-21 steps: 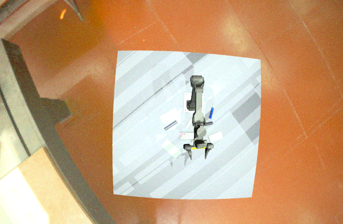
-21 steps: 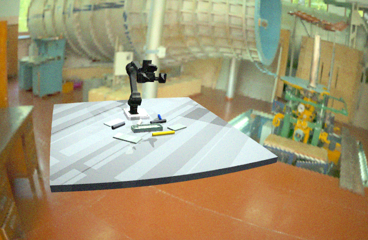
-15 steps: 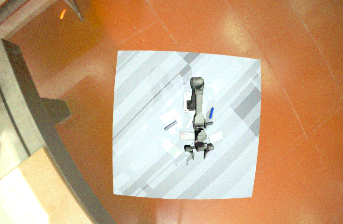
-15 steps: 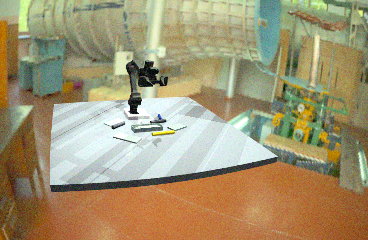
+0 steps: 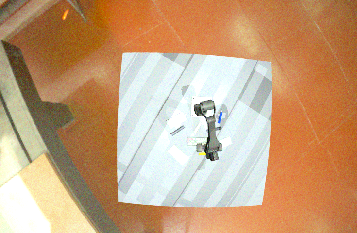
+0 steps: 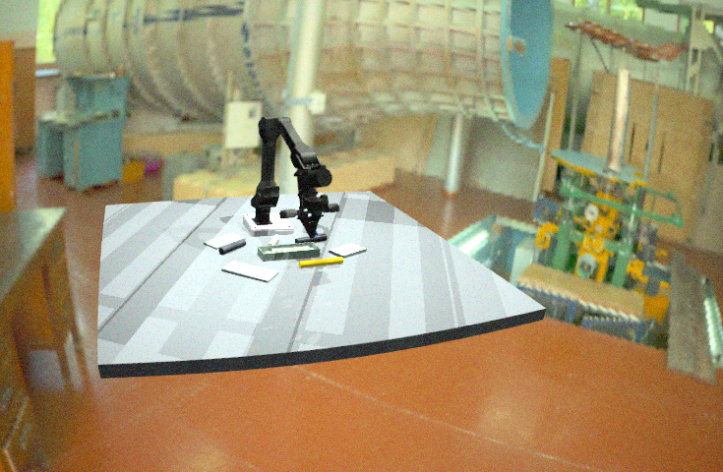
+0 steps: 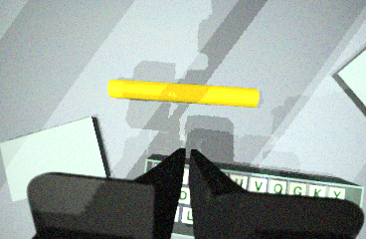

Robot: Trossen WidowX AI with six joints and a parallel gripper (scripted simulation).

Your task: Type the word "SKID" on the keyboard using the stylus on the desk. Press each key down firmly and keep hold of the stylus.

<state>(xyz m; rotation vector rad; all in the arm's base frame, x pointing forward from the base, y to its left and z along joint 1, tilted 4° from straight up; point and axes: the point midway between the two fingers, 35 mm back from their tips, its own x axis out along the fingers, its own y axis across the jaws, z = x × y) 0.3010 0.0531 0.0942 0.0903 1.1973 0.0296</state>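
The blue stylus is 27 cm behind my gripper tip, 13 cm to the left of it and 6 cm below it. From my gripper tip the other things lie so: yellow cylinder: 6 cm below, 5 cm ahead, 1 cm to the left; white stick: 16 cm behind, 7 cm to the right, 6 cm below; card: 15 cm to the left, 7 cm below, 3 cm behind.
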